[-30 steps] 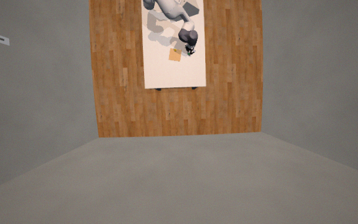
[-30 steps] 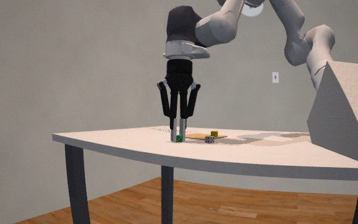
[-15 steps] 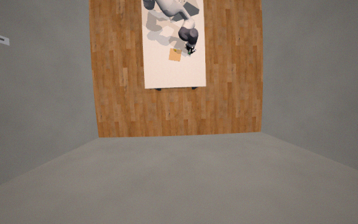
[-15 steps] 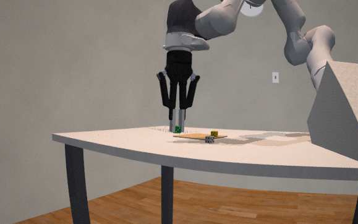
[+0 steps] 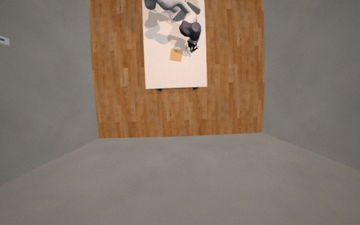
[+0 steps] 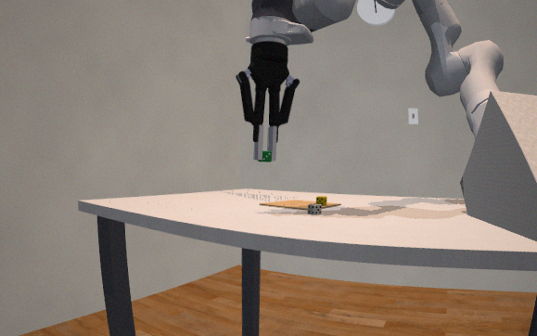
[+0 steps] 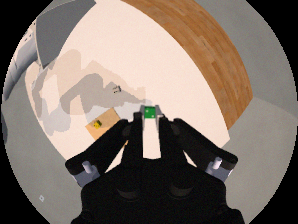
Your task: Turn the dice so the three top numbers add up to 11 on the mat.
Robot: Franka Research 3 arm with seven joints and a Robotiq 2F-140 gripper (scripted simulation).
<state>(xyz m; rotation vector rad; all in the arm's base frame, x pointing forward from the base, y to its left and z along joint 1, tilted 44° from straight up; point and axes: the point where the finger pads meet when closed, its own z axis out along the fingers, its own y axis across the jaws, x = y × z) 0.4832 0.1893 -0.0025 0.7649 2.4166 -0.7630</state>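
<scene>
My gripper is now 6 cm past the yellow die, 17 cm to the left of it and 12 cm above it. Also, from my hand: white die: 9 cm behind, 4 cm to the right, 12 cm below; then green die: 3 cm below; then tan mat: 1 cm behind, 17 cm to the right, 13 cm below.
</scene>
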